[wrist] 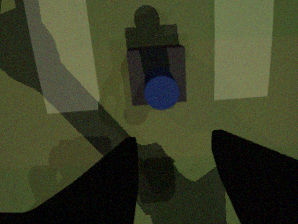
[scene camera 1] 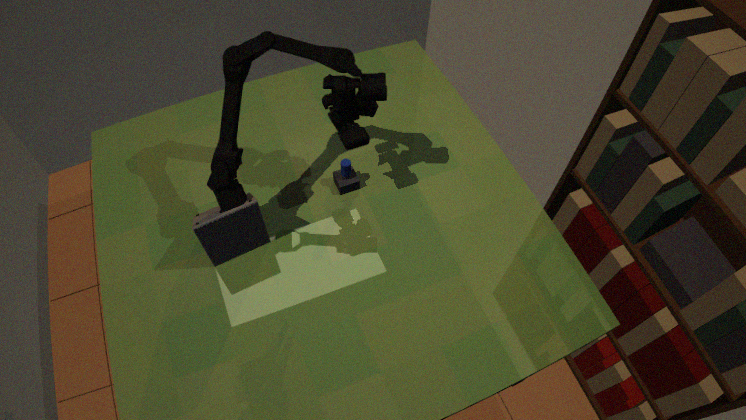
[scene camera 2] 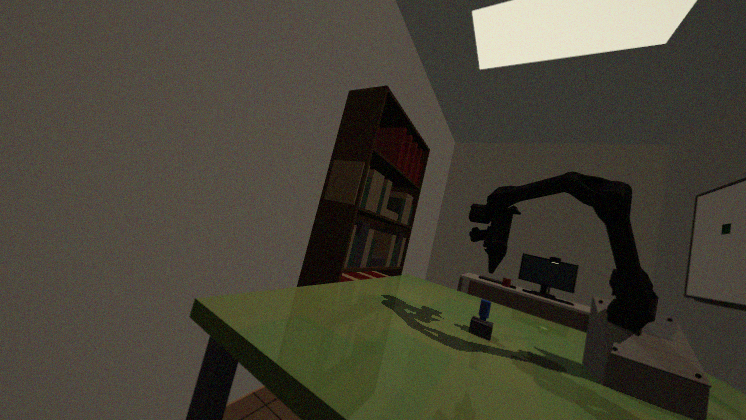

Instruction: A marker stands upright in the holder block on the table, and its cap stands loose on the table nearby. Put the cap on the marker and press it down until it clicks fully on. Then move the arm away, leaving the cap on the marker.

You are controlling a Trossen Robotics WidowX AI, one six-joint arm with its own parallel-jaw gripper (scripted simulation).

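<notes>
The gripper (scene camera 1: 345, 141), (scene camera 2: 490, 272), (wrist: 174, 143). Blue cap (wrist: 161, 91).
</notes>
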